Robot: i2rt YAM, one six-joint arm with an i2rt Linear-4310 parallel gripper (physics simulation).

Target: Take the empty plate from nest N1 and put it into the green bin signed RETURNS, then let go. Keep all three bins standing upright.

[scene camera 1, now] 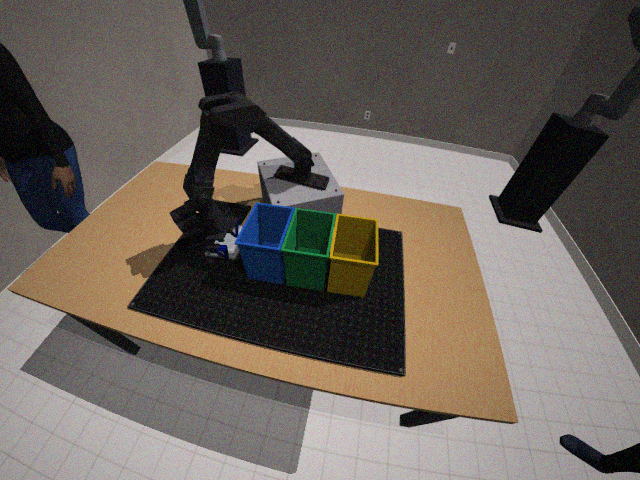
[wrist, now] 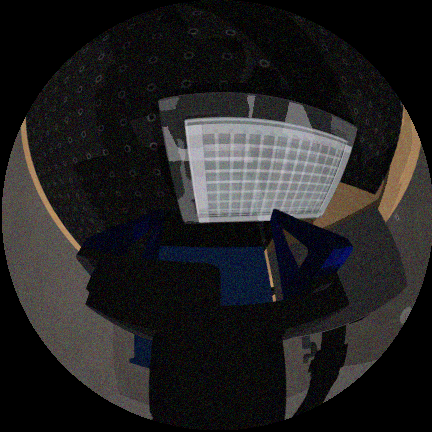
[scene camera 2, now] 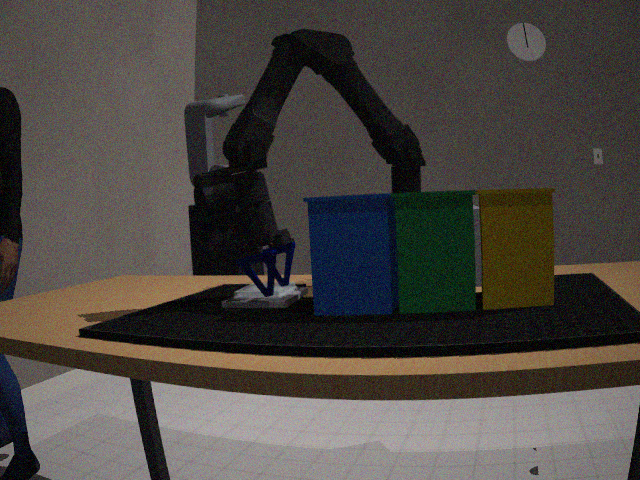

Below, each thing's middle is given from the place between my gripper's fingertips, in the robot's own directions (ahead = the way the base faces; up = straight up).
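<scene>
My hand is 40 mm to the left of the gridded plate [wrist: 241, 168] and 40 mm past it, and it's 10 mm above it.
</scene>
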